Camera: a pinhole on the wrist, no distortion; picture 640 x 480 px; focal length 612.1 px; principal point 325.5 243.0 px. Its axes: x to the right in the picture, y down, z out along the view. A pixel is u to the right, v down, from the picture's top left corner.
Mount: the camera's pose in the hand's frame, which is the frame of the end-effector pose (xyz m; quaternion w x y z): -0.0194 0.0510 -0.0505 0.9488 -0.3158 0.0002 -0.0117
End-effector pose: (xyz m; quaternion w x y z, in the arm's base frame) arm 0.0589 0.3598 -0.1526 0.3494 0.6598 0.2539 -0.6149
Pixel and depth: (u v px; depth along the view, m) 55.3 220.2 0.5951
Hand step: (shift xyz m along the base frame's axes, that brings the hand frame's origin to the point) -0.0066 -0.5600 0.3339
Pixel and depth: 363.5 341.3 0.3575
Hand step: 0.1106 -0.3512 0.0396
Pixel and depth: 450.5 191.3 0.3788
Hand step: 0.0258 -0.3735 -0.0221
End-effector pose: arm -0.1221 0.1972 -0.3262 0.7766 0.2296 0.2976 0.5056
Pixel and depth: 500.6 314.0 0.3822
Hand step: -0.0143 0.1937 0.3490
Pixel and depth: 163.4 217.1 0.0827
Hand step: -0.0642 -0.0009 0.0866
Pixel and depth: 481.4 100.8 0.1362
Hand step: -0.0102 0.0509 0.1222
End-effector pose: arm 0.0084 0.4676 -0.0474 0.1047 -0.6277 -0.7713 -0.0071
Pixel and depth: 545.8 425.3 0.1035
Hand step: 0.1269 0.0497 -0.0270
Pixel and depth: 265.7 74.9 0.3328
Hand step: 0.1411 0.0266 -0.2947
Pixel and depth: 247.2 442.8 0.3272
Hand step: 0.3117 0.0371 -0.1937
